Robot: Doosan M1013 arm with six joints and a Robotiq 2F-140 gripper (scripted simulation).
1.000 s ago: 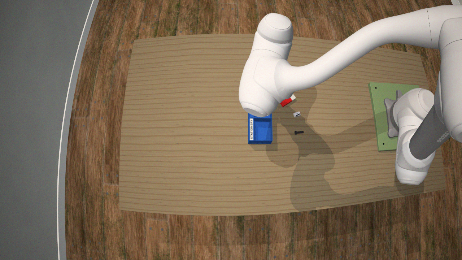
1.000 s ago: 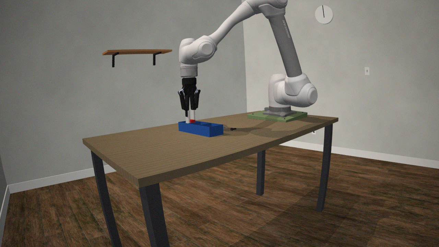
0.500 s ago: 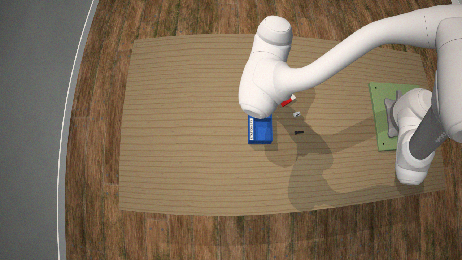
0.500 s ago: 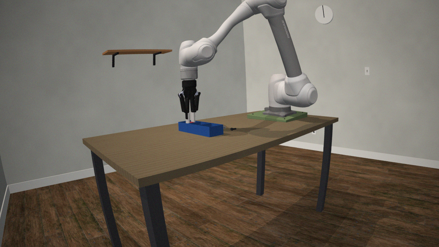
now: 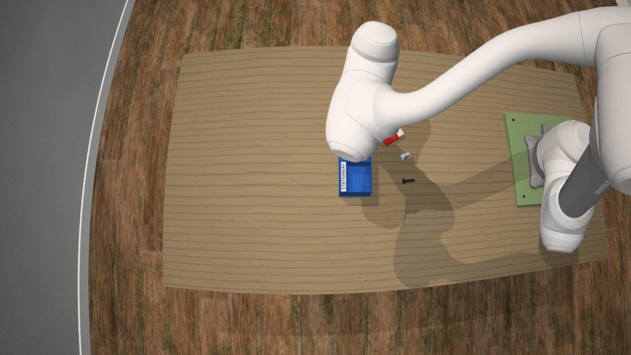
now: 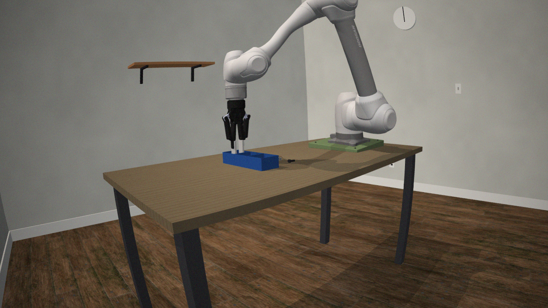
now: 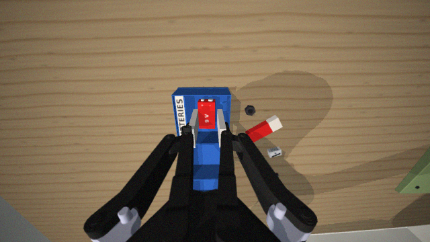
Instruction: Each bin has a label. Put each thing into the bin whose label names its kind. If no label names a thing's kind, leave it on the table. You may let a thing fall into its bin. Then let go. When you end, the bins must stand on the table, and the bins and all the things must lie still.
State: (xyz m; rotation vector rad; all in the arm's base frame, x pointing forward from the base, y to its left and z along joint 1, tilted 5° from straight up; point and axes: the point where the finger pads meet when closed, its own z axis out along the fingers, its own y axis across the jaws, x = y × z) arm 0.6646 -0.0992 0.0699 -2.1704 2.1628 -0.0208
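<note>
The red 9V battery lies 1 cm to the right of my hand and 3 cm below it. Also, from my hand: white eraser 11 cm behind, 3 cm to the left, 5 cm below; then black nut 8 cm behind, 6 cm below; then green battery 5 cm below.
</note>
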